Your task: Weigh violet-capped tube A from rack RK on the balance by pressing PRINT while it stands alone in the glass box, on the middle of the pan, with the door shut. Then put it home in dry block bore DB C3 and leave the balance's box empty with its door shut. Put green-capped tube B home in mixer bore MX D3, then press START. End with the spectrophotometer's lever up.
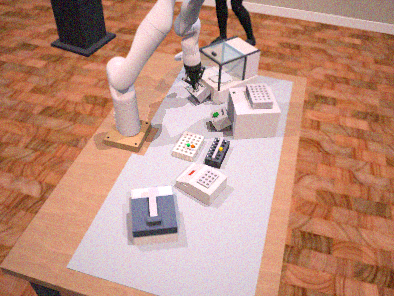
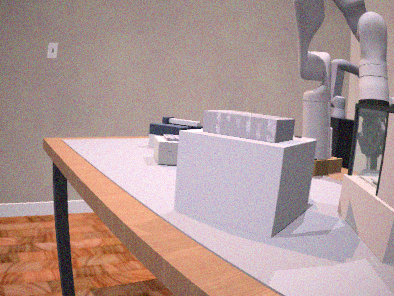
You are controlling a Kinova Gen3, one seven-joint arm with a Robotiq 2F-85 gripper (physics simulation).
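My gripper (image 1: 194, 88) (image 2: 372, 159) is shut and empty, pointing down at the small sloped panel (image 1: 199, 95) in front of the balance; contact cannot be told. The balance's glass box (image 1: 231, 56) stands behind it; its pan (image 1: 220, 77) shows faintly, and violet-capped tube A cannot be made out. A green-capped tube (image 1: 188, 145) stands in the white rack (image 1: 179, 151) beside an orange-capped one. The mixer (image 1: 254, 121) (image 2: 230, 180) carries a grey bore block (image 1: 260, 96) (image 2: 247, 125). The dry block (image 1: 200, 187) (image 2: 165, 152) has a red display. The spectrophotometer (image 1: 142, 212) has a pale lever (image 1: 153, 205) lying along its blue top.
A green button (image 1: 215, 115) is on the sloped panel beside the mixer. A dark rack (image 1: 214, 159) with a yellow cap (image 1: 221, 149) stands between the white rack and the mixer's side of the table. The arm's wooden base plate (image 1: 117, 142) (image 2: 330, 166) is at the table's left.
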